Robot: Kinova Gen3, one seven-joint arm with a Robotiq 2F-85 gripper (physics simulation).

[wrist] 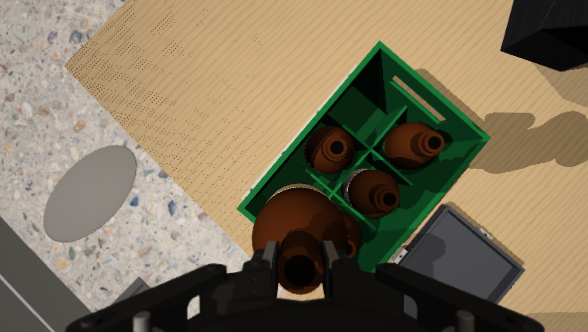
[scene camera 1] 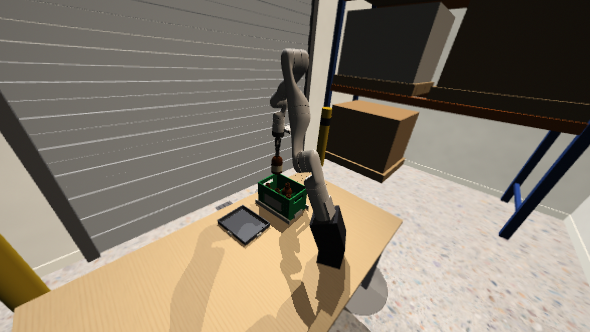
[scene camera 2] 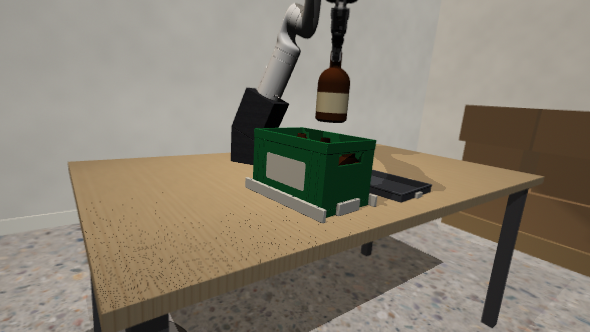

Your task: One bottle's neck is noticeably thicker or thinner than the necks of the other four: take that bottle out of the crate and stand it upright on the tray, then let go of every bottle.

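Pixels of known places: gripper, fingertip midpoint: [wrist: 299, 256] [scene camera 1: 277, 154] [scene camera 2: 335, 62]; arm's base at its link origin: [scene camera 1: 324, 214] [scene camera 2: 268, 95].
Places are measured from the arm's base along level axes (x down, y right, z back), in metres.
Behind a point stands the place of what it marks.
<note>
My gripper [scene camera 1: 277, 153] @[x -0.087, y 0.216, z -0.469 m] [scene camera 2: 336, 56] @[x -0.087, y 0.216, z -0.469 m] [wrist: 299, 256] @[x -0.087, y 0.216, z -0.469 m] is shut on the neck of a brown bottle [scene camera 1: 277, 165] @[x -0.027, y 0.187, z -0.442 m] [scene camera 2: 333, 82] @[x -0.041, y 0.245, z -0.490 m] [wrist: 292, 217] @[x -0.070, y 0.232, z -0.455 m] with a cream label. The bottle hangs upright above the green crate [scene camera 1: 295, 209] @[x 0.200, y 0.140, z -0.248 m] [scene camera 2: 347, 185] @[x 0.195, y 0.188, z -0.518 m] [wrist: 435, 90] @[x 0.089, y 0.164, z -0.248 m], its base clear of the rim. In the wrist view several brown bottles stand in crate compartments: one bottle [wrist: 320, 155] @[x 0.139, y 0.228, z -0.394 m], a second bottle [wrist: 405, 145] @[x 0.140, y 0.139, z -0.310 m], a third bottle [wrist: 367, 192] @[x 0.138, y 0.143, z -0.397 m] and another bottle [wrist: 354, 227] @[x 0.145, y 0.126, z -0.448 m], partly hidden behind the held one. The fingers cover the sides of the held neck. The dark tray [scene camera 1: 243, 225] @[x 0.259, y -0.117, z -0.444 m] [scene camera 2: 400, 186] @[x 0.259, y -0.151, z -0.500 m] [wrist: 465, 260] @[x 0.259, y -0.119, z -0.380 m] holds no bottle.
The wooden table [scene camera 1: 150, 280] @[x 0.264, y -0.583, z -0.518 m] [scene camera 2: 175, 200] @[x 0.264, y 0.474, z -0.215 m] [wrist: 240, 75] @[x 0.264, y 0.428, z -0.353 m] carries the crate, tray and black arm base [scene camera 1: 327, 242] @[x 0.103, y -0.049, z 0.057 m] [scene camera 2: 255, 125] @[x 0.111, y 0.066, z -0.009 m] [wrist: 545, 35] @[x 0.183, y 0.045, z -0.013 m]. Pale low strips [scene camera 2: 285, 200] @[x 0.249, y 0.281, z -0.402 m] run along the crate's foot. The tray lies beside the crate. A grey shutter [scene camera 1: 175, 100] stands behind the table.
</note>
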